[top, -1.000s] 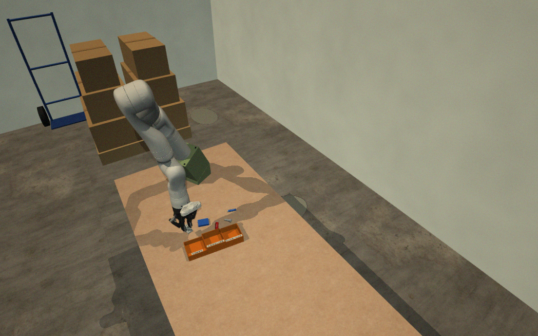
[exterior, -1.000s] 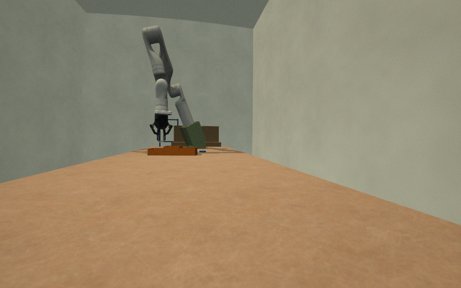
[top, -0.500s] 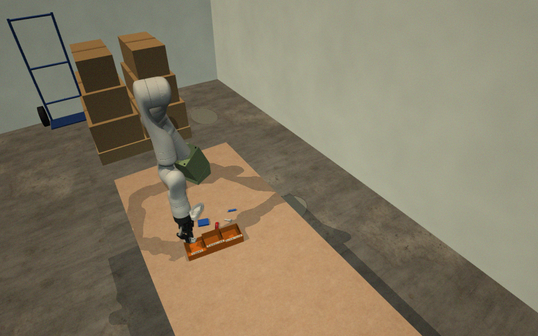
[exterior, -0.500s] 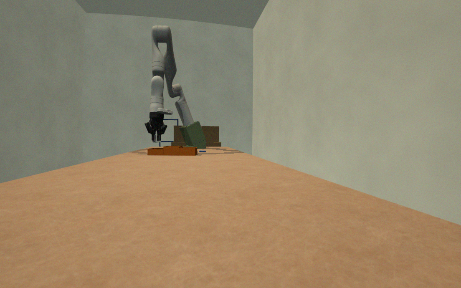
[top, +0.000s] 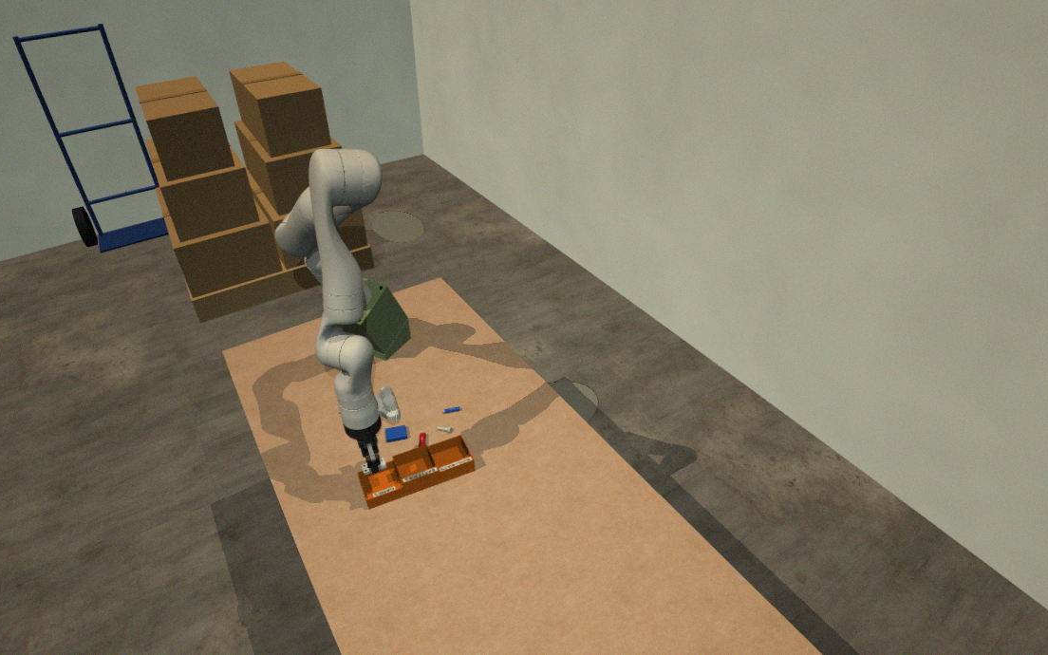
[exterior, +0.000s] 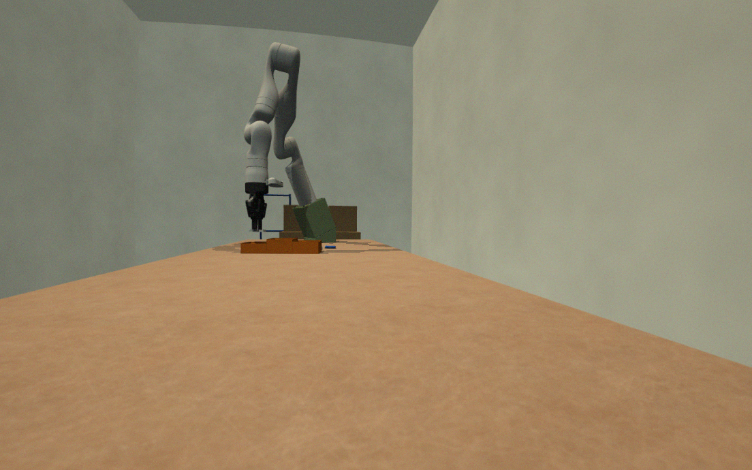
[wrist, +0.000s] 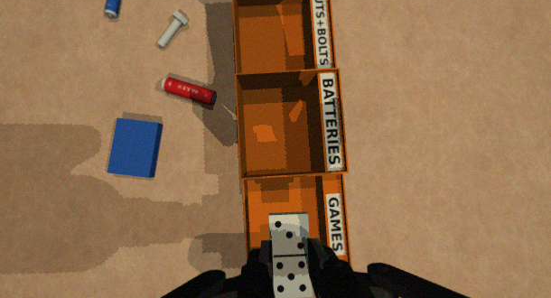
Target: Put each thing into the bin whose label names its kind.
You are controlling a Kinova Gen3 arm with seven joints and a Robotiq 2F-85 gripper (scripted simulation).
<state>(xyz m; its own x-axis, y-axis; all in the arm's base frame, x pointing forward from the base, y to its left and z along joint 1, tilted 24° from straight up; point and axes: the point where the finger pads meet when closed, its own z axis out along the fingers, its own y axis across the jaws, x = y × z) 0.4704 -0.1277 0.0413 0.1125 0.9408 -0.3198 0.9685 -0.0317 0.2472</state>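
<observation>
Right now my hand is 130 mm past the thin blue stick-like thing, 250 mm to the right of it and 80 mm above it. The rest, counted from my hand: joined orange bins 20 mm ahead, 90 mm to the left, 70 mm below; then red battery 70 mm behind, 140 mm to the left, 80 mm below; then white domino 20 mm below.
</observation>
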